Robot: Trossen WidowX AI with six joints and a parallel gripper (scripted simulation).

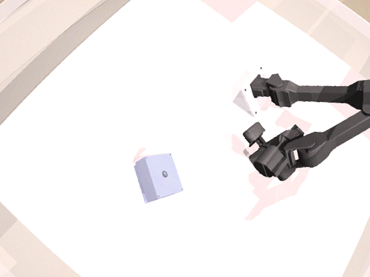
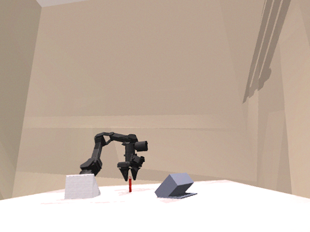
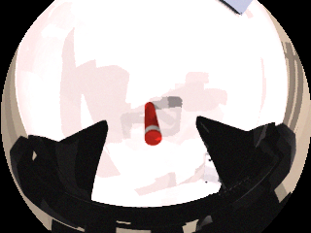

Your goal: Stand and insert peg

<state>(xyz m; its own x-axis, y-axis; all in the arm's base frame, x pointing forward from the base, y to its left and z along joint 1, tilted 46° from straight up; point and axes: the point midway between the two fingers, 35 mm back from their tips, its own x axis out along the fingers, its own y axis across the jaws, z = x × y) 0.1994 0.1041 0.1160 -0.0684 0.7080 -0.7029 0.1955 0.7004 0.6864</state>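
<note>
My gripper tip is right at the red peg. From my gripper tip the other things lie so: sloped grey-blue panel: 260 mm ahead, 200 mm to the right, 20 mm below.
</note>
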